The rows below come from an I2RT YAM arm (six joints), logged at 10 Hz.
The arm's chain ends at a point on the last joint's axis. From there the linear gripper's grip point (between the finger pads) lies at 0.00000 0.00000 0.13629 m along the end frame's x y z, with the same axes.
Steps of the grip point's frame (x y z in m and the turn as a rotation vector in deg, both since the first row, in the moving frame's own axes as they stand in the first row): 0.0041, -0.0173, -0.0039, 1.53, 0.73, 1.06; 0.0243, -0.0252, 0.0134, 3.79, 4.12, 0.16; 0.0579, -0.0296, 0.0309, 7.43, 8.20, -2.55; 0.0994, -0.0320, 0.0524, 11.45, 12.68, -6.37
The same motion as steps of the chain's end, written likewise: 0.0023, -0.0137, -0.0038, 1.53, 0.73, 1.06; 0.0145, -0.0162, 0.0141, 3.79, 4.12, 0.16; 0.0389, -0.0116, 0.0334, 7.43, 8.20, -2.55; 0.0712, -0.0036, 0.0584, 11.45, 12.68, -6.37
